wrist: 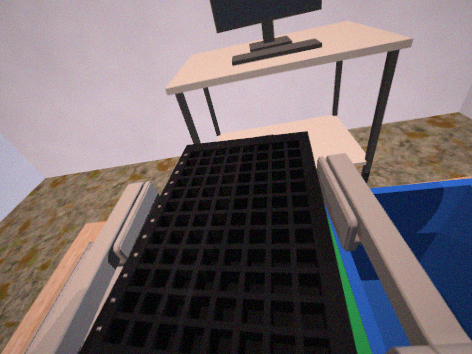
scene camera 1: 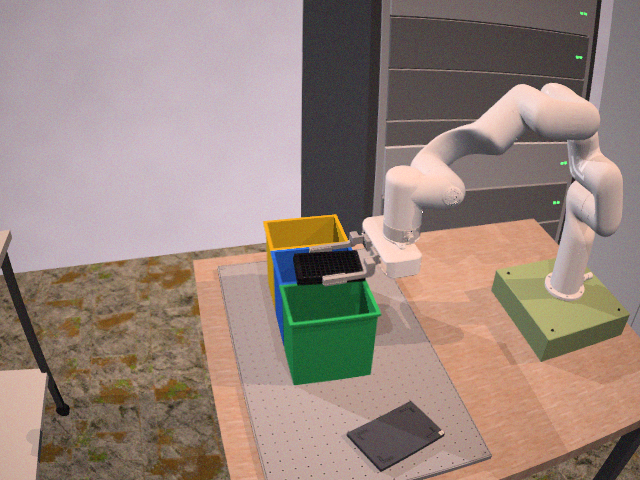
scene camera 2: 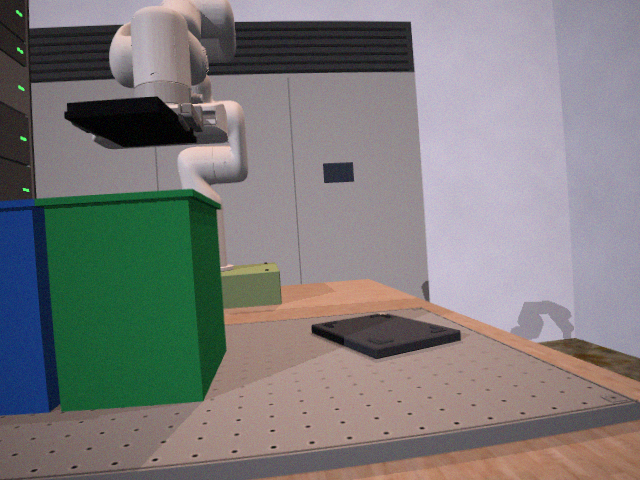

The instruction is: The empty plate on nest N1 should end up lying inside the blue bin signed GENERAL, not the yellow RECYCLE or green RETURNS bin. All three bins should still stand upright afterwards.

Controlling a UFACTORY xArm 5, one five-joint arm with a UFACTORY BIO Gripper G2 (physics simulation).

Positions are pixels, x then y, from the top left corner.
A black gridded plate shows in the wrist view, in scene camera 1 and in scene camera 2 point(146, 121). A yellow bin shows in scene camera 1 point(282, 234); in the wrist view it is out of frame, in scene camera 2 it is out of frame. The same spot on the black gridded plate: point(wrist: 238, 246) is point(scene camera 1: 337, 261).
